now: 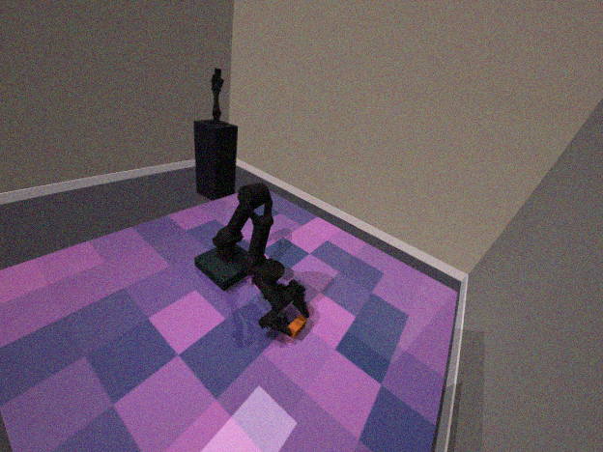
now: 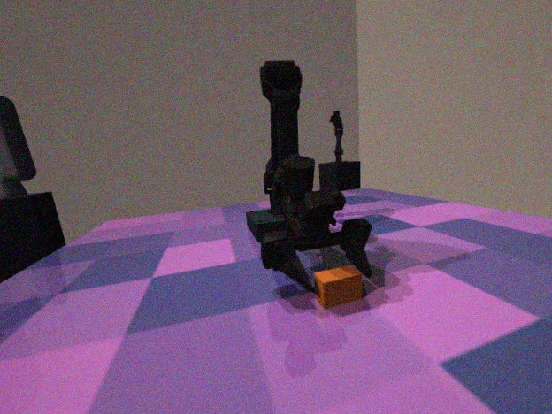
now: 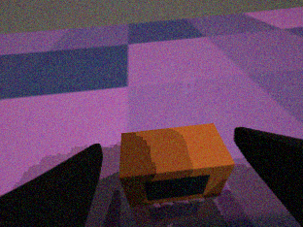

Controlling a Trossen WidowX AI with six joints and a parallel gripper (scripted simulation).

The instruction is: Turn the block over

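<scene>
Now: the orange block 20 mm behind my gripper tip and 10 mm below it.
</scene>
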